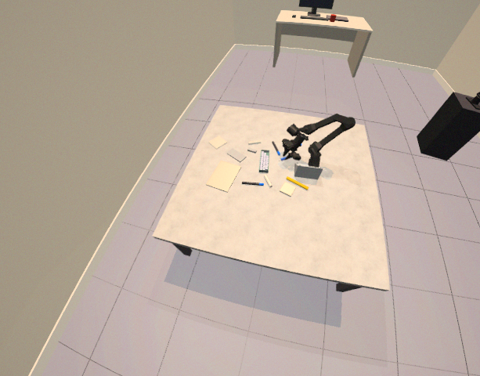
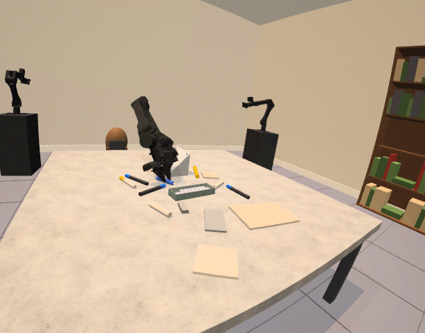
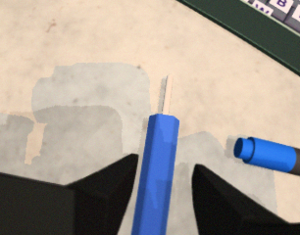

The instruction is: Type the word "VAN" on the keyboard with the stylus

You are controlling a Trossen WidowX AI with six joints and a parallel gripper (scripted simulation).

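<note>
Now: the blue stylus 10 mm to the left of my gripper tip and 10 mm ahead of it. From my gripper tip the other things lie so: yellow pen 180 mm to the left, 130 mm behind; then sticky note 240 mm to the left, 90 mm behind; then grey pad 330 mm ahead, 80 mm to the left, 10 mm below.
</note>
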